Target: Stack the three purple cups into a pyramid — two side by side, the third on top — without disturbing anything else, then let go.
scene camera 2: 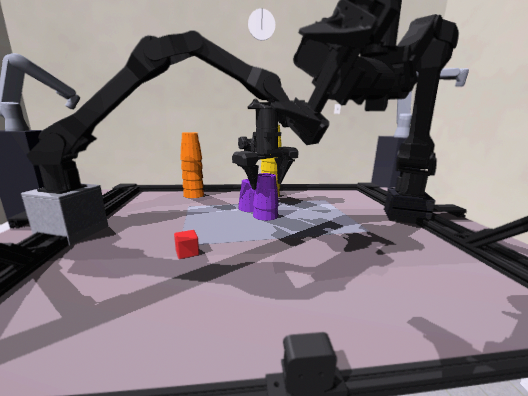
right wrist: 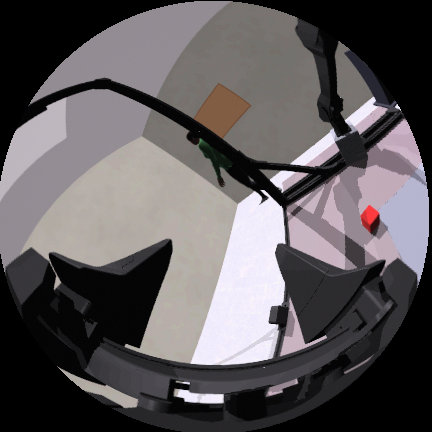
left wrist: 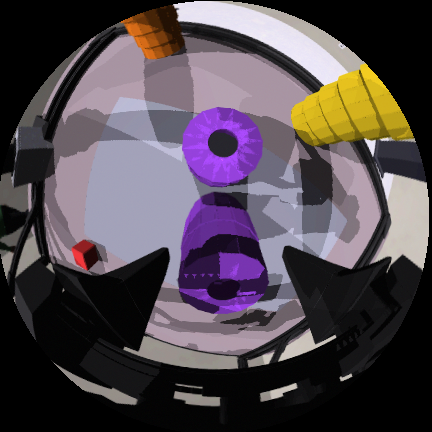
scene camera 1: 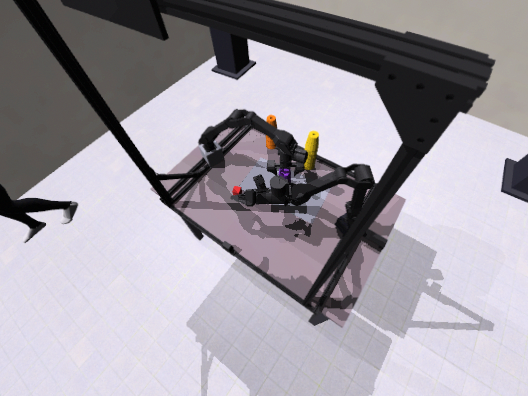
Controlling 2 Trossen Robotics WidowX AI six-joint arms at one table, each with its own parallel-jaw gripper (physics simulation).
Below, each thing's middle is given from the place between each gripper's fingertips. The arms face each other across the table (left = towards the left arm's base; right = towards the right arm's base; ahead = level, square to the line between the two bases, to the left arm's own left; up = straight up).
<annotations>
Right now the blue-grey mat (scene camera 2: 213, 224) is 80 mm below my left hand, 20 mm behind it and 10 mm to the right of it.
My right hand is 32 cm short of the blue-grey mat, 31 cm above it and 6 cm to the left of it.
</annotations>
